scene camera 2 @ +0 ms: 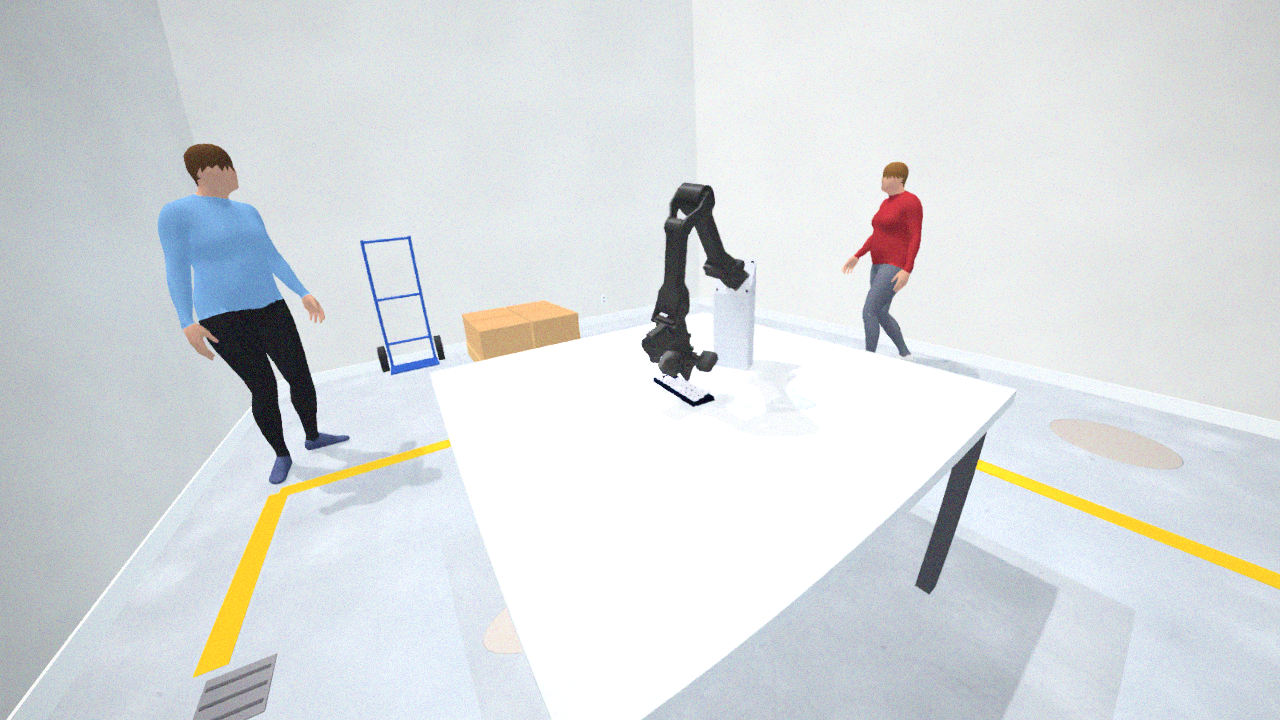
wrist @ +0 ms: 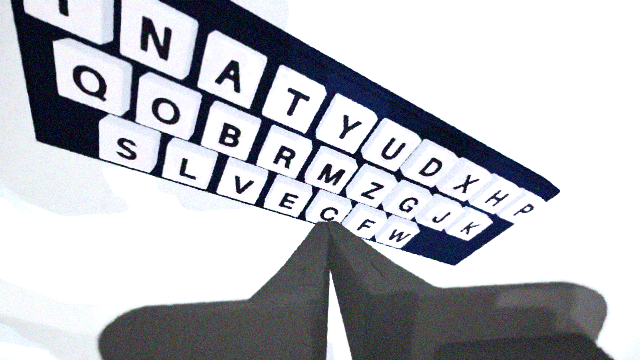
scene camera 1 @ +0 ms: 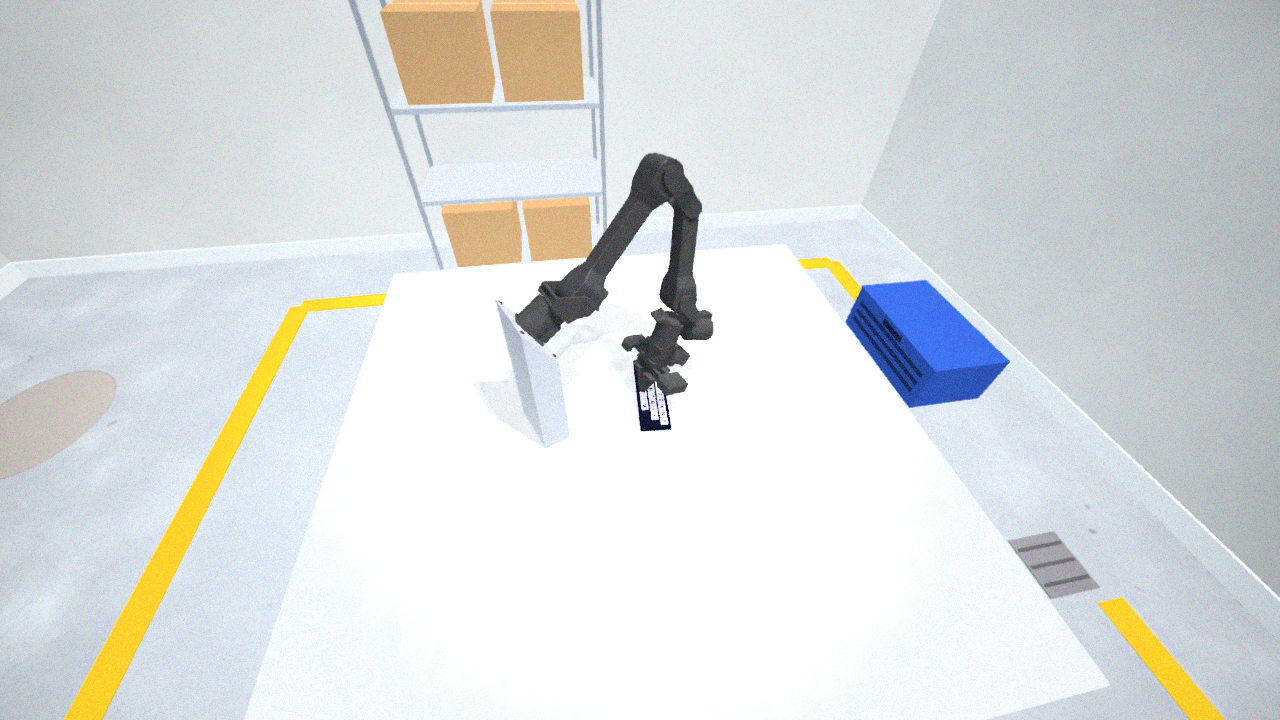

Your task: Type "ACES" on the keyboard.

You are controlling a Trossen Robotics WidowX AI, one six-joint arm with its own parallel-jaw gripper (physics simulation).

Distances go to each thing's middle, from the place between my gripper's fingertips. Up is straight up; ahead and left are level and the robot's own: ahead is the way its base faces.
My gripper is now 1 cm above the c key [wrist: 326, 206]. From my hand the other things lie so: e key [wrist: 286, 195]: 2 cm to the left, 1 cm below; s key [wrist: 121, 141]: 8 cm to the left, 2 cm behind, 1 cm below; t key [wrist: 294, 99]: 5 cm to the left, 3 cm ahead, 1 cm below.
